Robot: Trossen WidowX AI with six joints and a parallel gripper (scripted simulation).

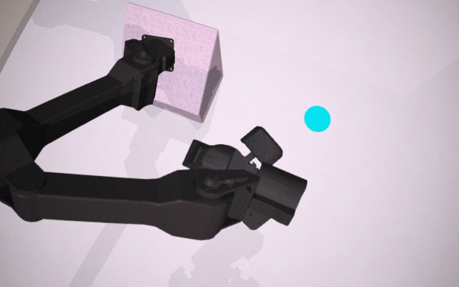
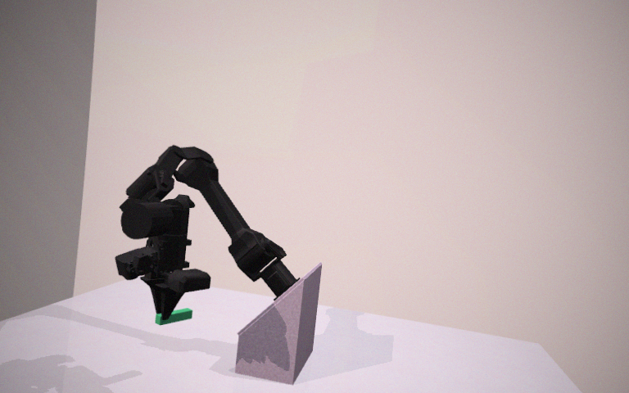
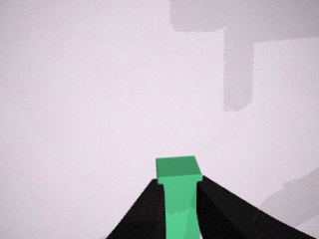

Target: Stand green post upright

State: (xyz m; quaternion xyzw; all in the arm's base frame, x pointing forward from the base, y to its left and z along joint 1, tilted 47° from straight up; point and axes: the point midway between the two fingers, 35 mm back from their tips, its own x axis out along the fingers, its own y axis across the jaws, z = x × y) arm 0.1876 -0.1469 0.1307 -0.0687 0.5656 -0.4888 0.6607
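My gripper tip is now 20 mm past the green post and 10 mm to the right of it. The rest, counted from my gripper tip: cyan circle 150 mm ahead, 200 mm to the left, 120 mm below.
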